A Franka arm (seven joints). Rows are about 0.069 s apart.
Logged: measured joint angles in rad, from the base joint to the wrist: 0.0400 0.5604 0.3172 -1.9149 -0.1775 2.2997 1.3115; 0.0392 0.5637 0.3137 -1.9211 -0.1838 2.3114 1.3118; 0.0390 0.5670 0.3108 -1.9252 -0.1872 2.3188 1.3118; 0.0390 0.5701 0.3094 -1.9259 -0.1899 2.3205 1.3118; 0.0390 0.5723 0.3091 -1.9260 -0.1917 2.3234 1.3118; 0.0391 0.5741 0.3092 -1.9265 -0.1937 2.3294 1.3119; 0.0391 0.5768 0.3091 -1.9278 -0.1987 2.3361 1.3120; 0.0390 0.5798 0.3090 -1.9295 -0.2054 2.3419 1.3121; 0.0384 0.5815 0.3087 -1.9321 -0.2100 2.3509 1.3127; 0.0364 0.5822 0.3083 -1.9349 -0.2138 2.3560 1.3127; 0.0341 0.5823 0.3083 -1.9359 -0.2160 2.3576 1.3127; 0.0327 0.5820 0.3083 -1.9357 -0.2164 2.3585 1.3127; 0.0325 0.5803 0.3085 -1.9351 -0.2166 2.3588 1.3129; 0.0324 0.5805 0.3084 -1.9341 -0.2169 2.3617 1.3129; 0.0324 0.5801 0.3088 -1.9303 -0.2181 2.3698 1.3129; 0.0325 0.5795 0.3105 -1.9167 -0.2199 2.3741 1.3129; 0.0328 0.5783 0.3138 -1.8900 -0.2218 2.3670 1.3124; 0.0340 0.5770 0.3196 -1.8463 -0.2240 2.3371 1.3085; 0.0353 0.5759 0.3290 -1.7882 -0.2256 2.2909 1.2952; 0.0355 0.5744 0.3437 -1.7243 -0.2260 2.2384 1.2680; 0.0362 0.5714 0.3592 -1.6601 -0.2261 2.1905 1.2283; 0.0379 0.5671 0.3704 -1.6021 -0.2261 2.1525 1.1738; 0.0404 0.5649 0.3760 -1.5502 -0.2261 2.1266 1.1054; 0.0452 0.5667 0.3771 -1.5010 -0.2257 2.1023 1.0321
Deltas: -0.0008 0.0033 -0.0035 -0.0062 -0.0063 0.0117 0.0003; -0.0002 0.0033 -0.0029 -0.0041 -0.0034 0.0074 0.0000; 0.0000 0.0031 -0.0014 -0.0007 -0.0027 0.0017 0.0000; 0.0000 0.0022 -0.0003 -0.0001 -0.0018 0.0029 0.0000; 0.0001 0.0018 0.0001 -0.0005 -0.0020 0.0060 0.0001; 0.0000 0.0027 -0.0001 -0.0013 -0.0050 0.0067 0.0001; -0.0001 0.0030 -0.0001 -0.0017 -0.0067 0.0058 0.0001; -0.0006 0.0017 -0.0003 -0.0026 -0.0046 0.0090 0.0006; -0.0020 0.0007 -0.0004 -0.0028 -0.0038 0.0051 0.0000; -0.0023 0.0001 0.0000 -0.0010 -0.0022 0.0016 0.0000; -0.0014 -0.0003 0.0000 0.0002 -0.0004 0.0009 0.0000; -0.0002 -0.0017 0.0002 0.0006 -0.0002 0.0003 0.0002; -0.0001 0.0002 -0.0001 0.0010 -0.0003 0.0029 0.0000; 0.0000 -0.0004 0.0004 0.0038 -0.0012 0.0081 0.0000; 0.0001 -0.0006 0.0017 0.0136 -0.0018 0.0043 0.0000; 0.0003 -0.0012 0.0033 0.0267 -0.0019 -0.0071 -0.0005; 0.0012 -0.0013 0.0058 0.0437 -0.0022 -0.0299 -0.0039; 0.0013 -0.0011 0.0094 0.0581 -0.0016 -0.0462 -0.0133; 0.0002 -0.0015 0.0147 0.0639 -0.0004 -0.0525 -0.0272; 0.0007 -0.0030 0.0155 0.0642 -0.0001 -0.0479 -0.0397; 0.0017 -0.0043 0.0112 0.0580 0.0000 -0.0380 -0.0545; 0.0025 -0.0022 0.0056 0.0519 0.0000 -0.0259 -0.0684; 0.0048 0.0018 0.0011 0.0492 0.0004 -0.0243 -0.0733
